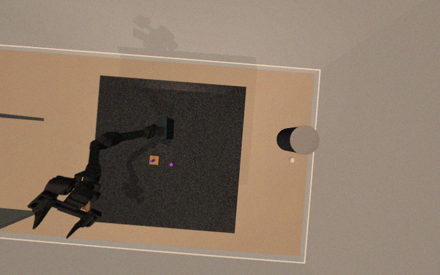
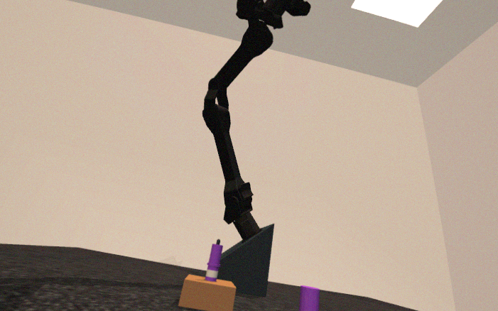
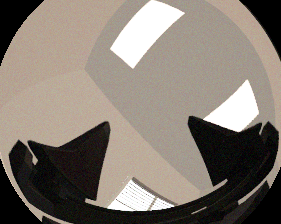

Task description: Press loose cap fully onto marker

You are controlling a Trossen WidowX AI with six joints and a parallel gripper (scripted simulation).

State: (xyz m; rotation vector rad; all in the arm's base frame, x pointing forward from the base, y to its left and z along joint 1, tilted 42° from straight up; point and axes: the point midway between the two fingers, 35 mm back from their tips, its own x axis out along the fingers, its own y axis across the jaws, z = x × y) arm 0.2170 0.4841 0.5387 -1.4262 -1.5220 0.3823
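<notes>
My gripper tip is 6 cm past the purple cap, 7 cm to the right of it and 83 cm above it. Also, from my gripper tip: orange holder block (7 cm behind, 9 cm to the right, 83 cm below).
</notes>
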